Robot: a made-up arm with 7 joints. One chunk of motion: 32 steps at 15 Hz.
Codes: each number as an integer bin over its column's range. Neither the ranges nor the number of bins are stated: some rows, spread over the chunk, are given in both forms.
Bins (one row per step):
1: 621 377 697 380 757 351 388
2: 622 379 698 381 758 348 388
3: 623 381 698 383 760 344 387
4: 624 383 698 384 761 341 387
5: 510 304 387 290 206 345 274
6: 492 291 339 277 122 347 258
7: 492 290 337 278 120 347 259
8: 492 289 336 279 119 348 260
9: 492 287 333 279 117 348 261
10: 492 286 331 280 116 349 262
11: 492 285 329 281 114 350 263
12: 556 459 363 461 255 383 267
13: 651 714 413 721 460 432 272
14: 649 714 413 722 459 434 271
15: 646 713 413 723 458 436 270
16: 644 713 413 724 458 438 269
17: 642 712 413 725 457 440 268
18: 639 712 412 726 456 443 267
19: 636 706 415 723 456 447 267
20: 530 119 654 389 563 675 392
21: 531 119 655 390 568 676 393
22: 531 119 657 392 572 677 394
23: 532 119 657 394 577 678 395
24: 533 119 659 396 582 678 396
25: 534 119 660 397 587 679 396
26: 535 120 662 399 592 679 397
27: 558 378 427 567 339 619 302
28: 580 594 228 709 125 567 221
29: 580 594 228 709 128 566 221
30: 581 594 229 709 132 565 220
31: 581 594 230 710 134 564 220
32: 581 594 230 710 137 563 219
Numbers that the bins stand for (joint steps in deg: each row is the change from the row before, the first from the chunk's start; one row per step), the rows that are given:
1: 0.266 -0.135 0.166 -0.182 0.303 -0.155 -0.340
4: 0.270 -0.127 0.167 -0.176 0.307 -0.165 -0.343
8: 0.100 -0.258 -0.256 -0.335 -0.323 -0.158 -0.736
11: 0.100 -0.263 -0.265 -0.332 -0.328 -0.156 -0.727
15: 0.298 0.332 -0.166 0.340 0.009 -0.066 -0.705
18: 0.289 0.331 -0.167 0.345 0.007 -0.059 -0.714
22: 0.150 -0.494 0.119 -0.164 0.121 0.185 -0.321
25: 0.154 -0.494 0.123 -0.156 0.136 0.187 -0.315
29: 0.213 0.166 -0.383 0.319 -0.314 0.069 -0.856
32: 0.214 0.166 -0.381 0.320 -0.306 0.066 -0.863
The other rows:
2: 0.267 -0.133 0.167 -0.180 0.304 -0.158 -0.340
3: 0.268 -0.130 0.167 -0.177 0.306 -0.162 -0.343
5: 0.123 -0.237 -0.197 -0.319 -0.238 -0.161 -0.692
6: 0.100 -0.255 -0.253 -0.339 -0.320 -0.159 -0.742
7: 0.100 -0.256 -0.255 -0.337 -0.322 -0.159 -0.739
9: 0.100 -0.261 -0.260 -0.335 -0.325 -0.158 -0.733
10: 0.100 -0.262 -0.262 -0.334 -0.326 -0.157 -0.730
12: 0.182 -0.021 -0.225 -0.059 -0.190 -0.121 -0.714
13: 0.304 0.333 -0.166 0.337 0.011 -0.070 -0.699
14: 0.302 0.333 -0.166 0.339 0.010 -0.068 -0.702
16: 0.295 0.332 -0.166 0.342 0.009 -0.064 -0.708
17: 0.293 0.331 -0.166 0.343 0.008 -0.062 -0.711
19: 0.285 0.322 -0.164 0.340 0.007 -0.055 -0.714
20: 0.149 -0.494 0.116 -0.168 0.112 0.183 -0.328
21: 0.150 -0.494 0.117 -0.167 0.117 0.184 -0.324
23: 0.152 -0.494 0.119 -0.161 0.126 0.186 -0.318
24: 0.153 -0.494 0.122 -0.157 0.131 0.186 -0.315
26: 0.155 -0.493 0.125 -0.153 0.141 0.187 -0.312
27: 0.185 -0.134 -0.150 0.103 -0.107 0.124 -0.606
28: 0.213 0.166 -0.383 0.319 -0.317 0.070 -0.856
30: 0.214 0.166 -0.382 0.319 -0.311 0.068 -0.860
31: 0.214 0.166 -0.381 0.320 -0.309 0.067 -0.860

